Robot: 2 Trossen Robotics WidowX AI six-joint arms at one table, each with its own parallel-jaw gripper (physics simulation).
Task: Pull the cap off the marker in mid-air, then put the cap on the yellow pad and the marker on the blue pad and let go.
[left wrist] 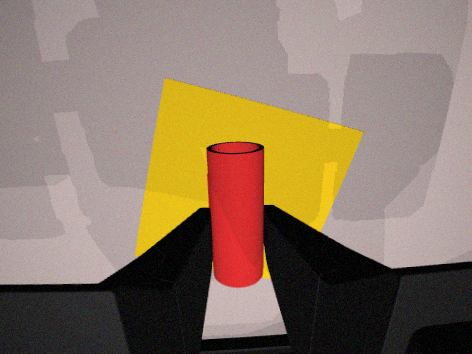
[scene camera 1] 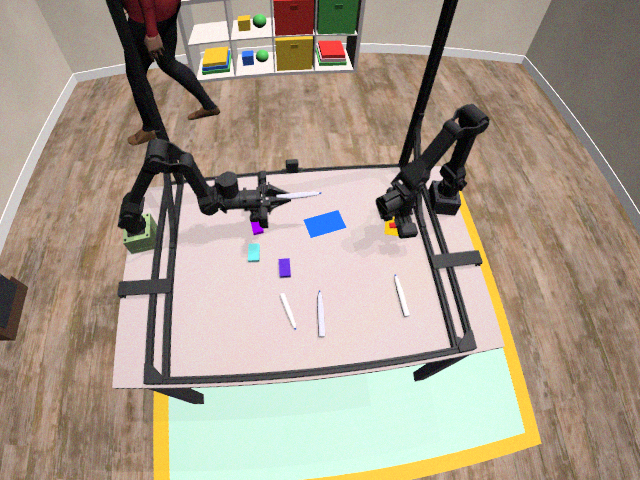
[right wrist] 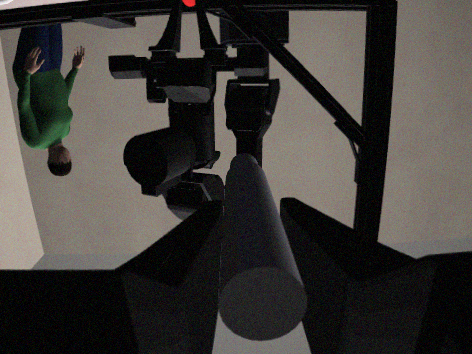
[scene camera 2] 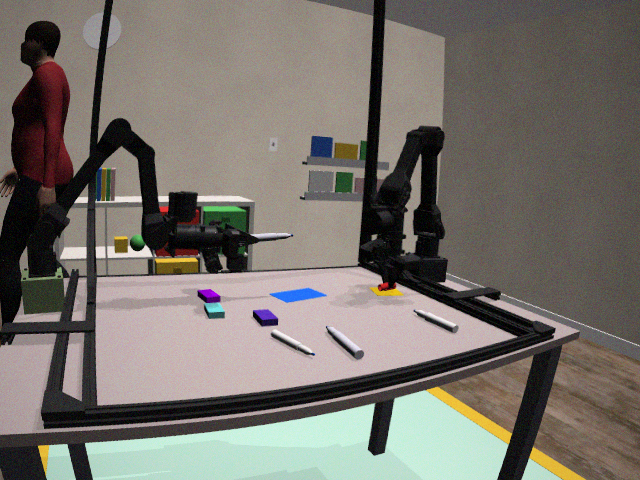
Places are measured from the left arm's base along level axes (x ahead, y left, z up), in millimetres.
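Where they show: left gripper, fingertip midpoint: (left wrist: pixel 236 218) (scene camera 1: pixel 397 225) (scene camera 2: pixel 387 287); right gripper, fingertip midpoint: (scene camera 1: pixel 290 197) (right wrist: pixel 251 213) (scene camera 2: pixel 256 239); left arm's base, link origin: (scene camera 1: pixel 447 191) (right wrist: pixel 252 44) (scene camera 2: pixel 426 256); right arm's base, link origin: (scene camera 1: pixel 136 227) (scene camera 2: pixel 41 273).
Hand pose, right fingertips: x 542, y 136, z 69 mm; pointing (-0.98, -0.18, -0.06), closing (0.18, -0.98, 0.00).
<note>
Things, the pixels of their centre, and the offset from my right fingertips.
- red cap, body centre: (left wrist: pixel 234 213) (scene camera 2: pixel 387 286) (scene camera 1: pixel 396 225) 357 mm back, 11 mm right, 125 mm down
- yellow pad, body centre: (left wrist: pixel 242 197) (scene camera 2: pixel 386 291) (scene camera 1: pixel 395 226) 357 mm back, 16 mm right, 140 mm down
- uncapped marker, body centre: (right wrist: pixel 248 196) (scene camera 2: pixel 266 237) (scene camera 1: pixel 299 195) 26 mm back, 5 mm right, 5 mm up
- blue pad, body centre: (scene camera 2: pixel 298 294) (scene camera 1: pixel 324 223) 111 mm back, 4 mm right, 140 mm down
- magenta block, body centre: (scene camera 2: pixel 208 296) (scene camera 1: pixel 256 225) 117 mm ahead, 29 mm left, 133 mm down
- cyan block, body centre: (scene camera 2: pixel 214 310) (scene camera 1: pixel 253 252) 110 mm ahead, 133 mm left, 133 mm down
- violet block, body centre: (scene camera 2: pixel 265 317) (scene camera 1: pixel 284 268) 5 mm ahead, 178 mm left, 133 mm down
The red cap (scene camera 1: pixel 392 225) (scene camera 2: pixel 385 286) (left wrist: pixel 236 230) lies sideways between the fingertips of my left gripper (left wrist: pixel 236 218), which is shut on it. It is very low over the yellow pad (scene camera 1: pixel 389 231) (scene camera 2: pixel 395 293) (left wrist: pixel 185 125); whether it touches the pad I cannot tell. The cap's open end faces away from the left wrist camera's lower edge. My right gripper (scene camera 1: pixel 283 197) (scene camera 2: pixel 252 238) (right wrist: pixel 251 213) is shut on the uncapped marker (scene camera 1: pixel 307 195) (scene camera 2: pixel 273 236) (right wrist: pixel 250 235). It holds it level, high above the table, dark blue tip to the right. The blue pad (scene camera 1: pixel 324 223) (scene camera 2: pixel 298 295) is bare.
Three other pens (scene camera 1: pixel 287 311) (scene camera 1: pixel 321 314) (scene camera 1: pixel 401 295) lie toward the table's front. A magenta block (scene camera 1: pixel 256 227) (scene camera 2: pixel 208 295), a cyan block (scene camera 1: pixel 253 252) (scene camera 2: pixel 214 310) and a violet block (scene camera 1: pixel 284 267) (scene camera 2: pixel 265 317) lie left of centre. Black frame bars edge the table.
</note>
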